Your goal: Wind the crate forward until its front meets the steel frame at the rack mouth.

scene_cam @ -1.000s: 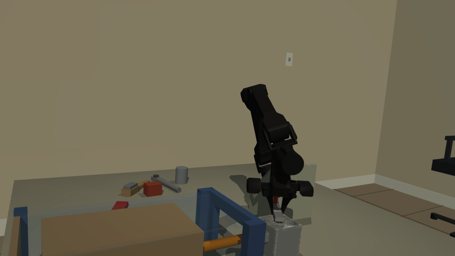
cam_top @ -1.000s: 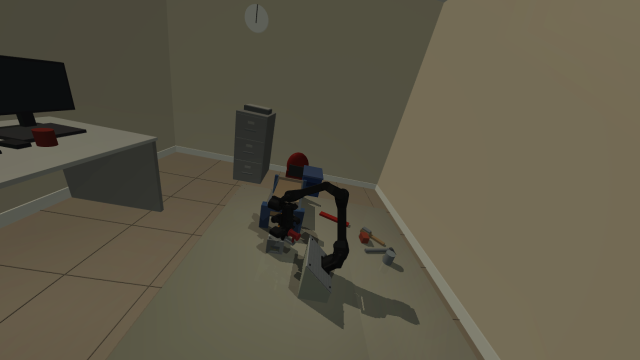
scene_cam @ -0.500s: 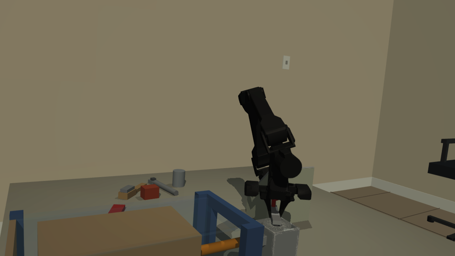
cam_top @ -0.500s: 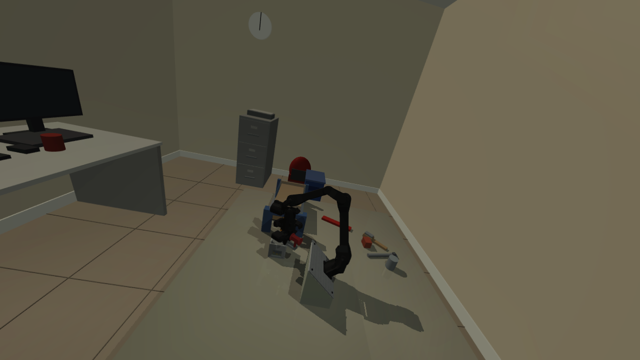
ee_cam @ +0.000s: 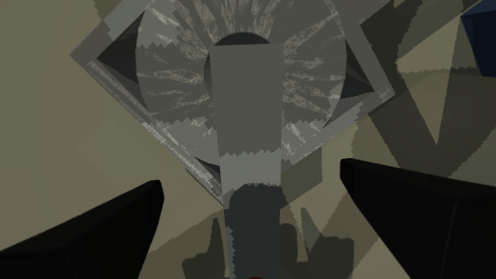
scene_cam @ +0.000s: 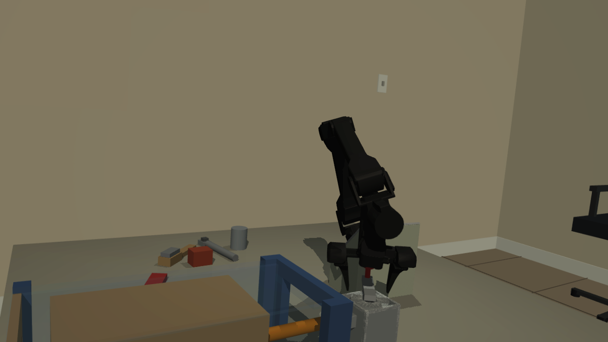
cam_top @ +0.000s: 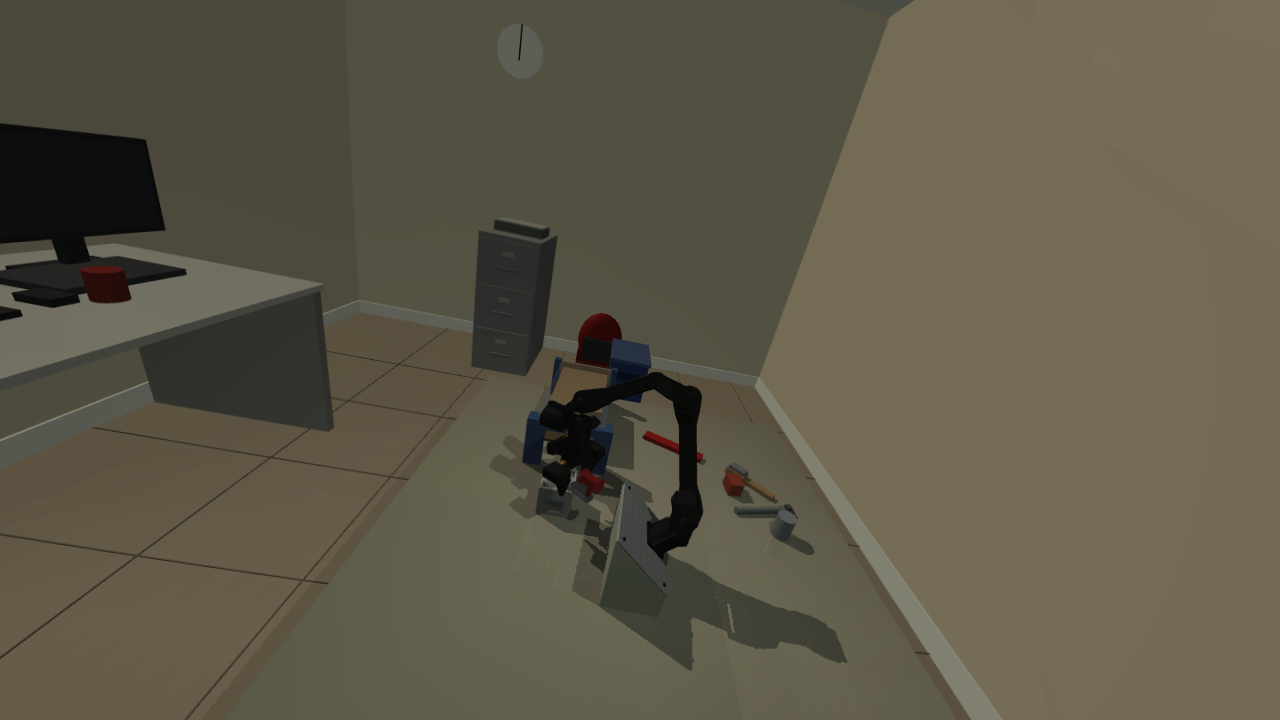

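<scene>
Right now the winch handle is 20 mm above my gripper tip, 10 mm to the right of it and 10 mm behind it. From my gripper tip the other things lie so: clear-panelled cubby (430 mm ahead, 50 mm to the left, 30 mm above); then grey winch (60 mm below, 30 mm to the left, 10 mm ahead); then red knob (50 mm above, 40 mm to the right, 30 mm behind).
</scene>
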